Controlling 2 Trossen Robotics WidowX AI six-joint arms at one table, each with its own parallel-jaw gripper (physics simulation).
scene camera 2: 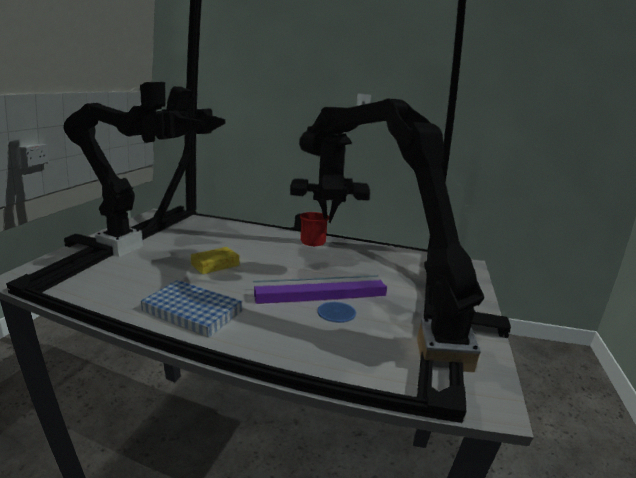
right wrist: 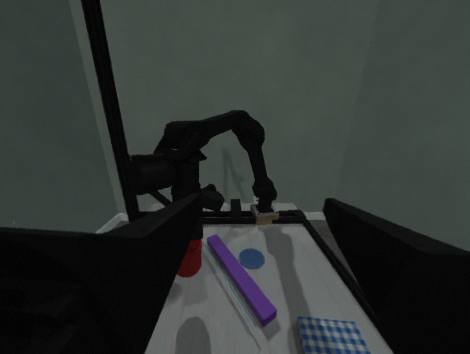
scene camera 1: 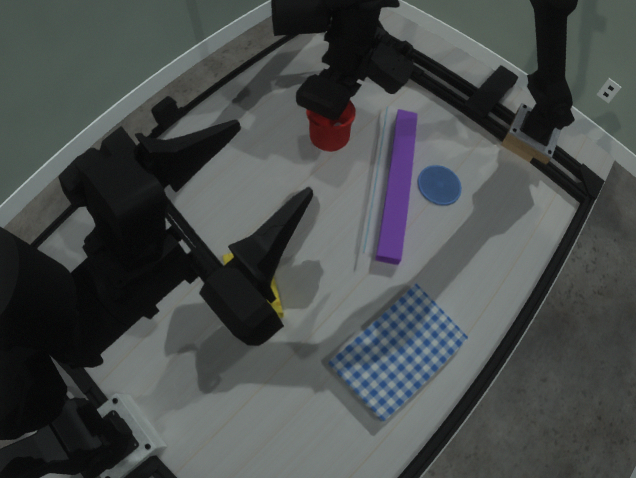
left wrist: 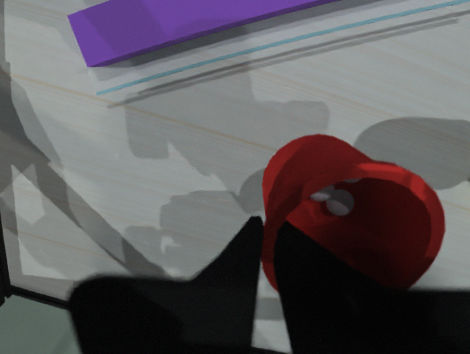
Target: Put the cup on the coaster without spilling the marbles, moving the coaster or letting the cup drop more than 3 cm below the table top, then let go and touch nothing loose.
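Frame: origin at the left arm's base, x ahead, y left, z up, level; centimetres.
Seen in the pictures: left gripper, fingertip midpoint: (scene camera 2: 327, 222) (left wrist: 265, 226); right gripper, fingertip midpoint: (scene camera 2: 214, 122) (right wrist: 261, 201) (scene camera 1: 272, 155); left arm's base, link origin: (scene camera 2: 450, 334) (right wrist: 264, 208) (scene camera 1: 536, 128); right arm's base, link origin: (scene camera 2: 118, 232) (scene camera 1: 111, 439).
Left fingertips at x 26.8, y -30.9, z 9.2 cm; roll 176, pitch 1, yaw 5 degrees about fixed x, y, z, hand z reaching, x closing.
Offsets run from my left fingertips to a thing's top centre.
The red cup @[dx +3.3, dy +0.3, dz +1.4 cm] (scene camera 1: 330, 134) (scene camera 2: 313, 231) (left wrist: 425, 215) (right wrist: 190, 261) is roughly upright at the back; its shadow lies apart from it in the left wrist view, so it appears lifted off the table. Pale marbles @[dx +4.8, dy -0.3, dz -3.2 cm] (left wrist: 340, 202) show inside. My left gripper (scene camera 2: 328, 219) (left wrist: 265, 226) points down and is shut on the cup's wall near the rim; its fingertips are hidden in scene camera 1. The blue round coaster @[dx -5.0, dy +18.9, dz -13.5 cm] (scene camera 1: 439, 185) (scene camera 2: 336, 311) (right wrist: 251, 258) lies flat beyond the purple bar from the cup. My right gripper (scene camera 1: 275, 156) (scene camera 2: 221, 121) is open and empty, high above the table.
A long purple bar @[dx -0.5, dy +11.3, dz -11.3 cm] (scene camera 1: 398, 190) (scene camera 2: 318, 291) (left wrist: 150, 30) (right wrist: 242, 280) and a thin clear strip with a light-blue edge (scene camera 1: 366, 241) (scene camera 2: 313, 279) (left wrist: 280, 44) lie between cup and coaster. A yellow block @[dx +28.5, dy +2.9, dz -10.9 cm] (scene camera 2: 214, 260) and a blue-checked block @[dx +24.9, dy +26.9, dz -11.4 cm] (scene camera 1: 398, 352) (scene camera 2: 190, 306) (right wrist: 332, 336) lie farther left in scene camera 2.
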